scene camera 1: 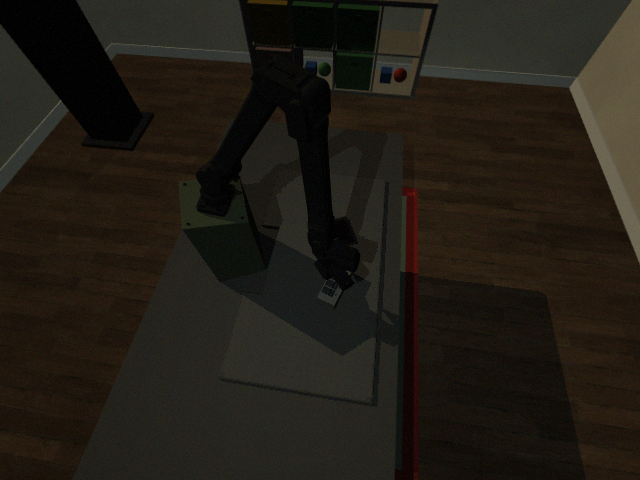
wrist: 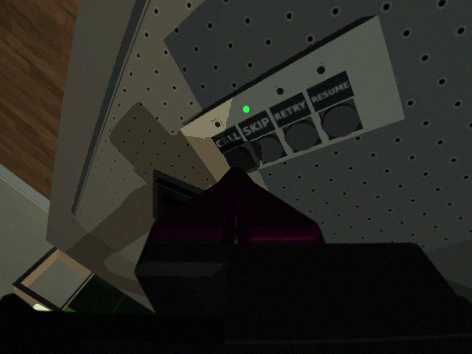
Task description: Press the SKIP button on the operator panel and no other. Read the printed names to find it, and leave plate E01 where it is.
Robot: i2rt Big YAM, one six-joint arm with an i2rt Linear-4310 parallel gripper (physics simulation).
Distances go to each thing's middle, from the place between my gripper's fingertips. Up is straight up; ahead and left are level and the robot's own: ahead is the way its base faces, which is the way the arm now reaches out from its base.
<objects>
Now: hand 90 mm above the operator panel (wrist: 352,65) and 20 mm to the left of it.
</objects>
